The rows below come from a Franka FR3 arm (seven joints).
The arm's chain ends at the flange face. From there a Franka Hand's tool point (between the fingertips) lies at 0.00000 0.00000 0.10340 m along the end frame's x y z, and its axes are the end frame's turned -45 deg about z.
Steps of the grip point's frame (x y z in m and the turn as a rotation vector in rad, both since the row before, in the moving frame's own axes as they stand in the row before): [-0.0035, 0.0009, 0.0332, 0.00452, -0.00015, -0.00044]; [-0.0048, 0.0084, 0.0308, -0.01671, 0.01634, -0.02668]
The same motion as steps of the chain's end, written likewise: [-0.0015, 0.0034, 0.0332, 0.00309, -0.00330, -0.00044]; [0.0001, 0.0093, 0.0308, -0.00026, 0.02337, -0.02668]
